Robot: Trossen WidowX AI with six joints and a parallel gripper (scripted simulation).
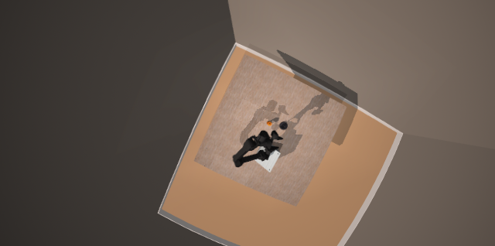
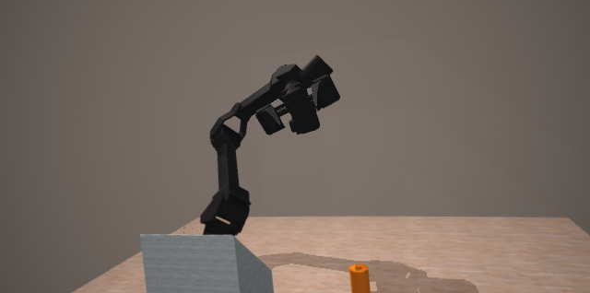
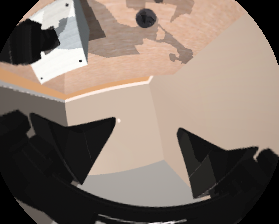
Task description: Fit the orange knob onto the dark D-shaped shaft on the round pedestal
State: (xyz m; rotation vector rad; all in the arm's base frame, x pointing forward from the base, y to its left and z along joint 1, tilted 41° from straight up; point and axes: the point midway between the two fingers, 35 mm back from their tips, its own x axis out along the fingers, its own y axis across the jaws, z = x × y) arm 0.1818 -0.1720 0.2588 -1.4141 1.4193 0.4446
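Right now my gripper tip is 370 mm above the orange knob, 90 mm short of it and 60 mm to the right of it. From my gripper tip the other things lie so: dark round pedestal 370 mm below, 110 mm ahead, 90 mm to the right.
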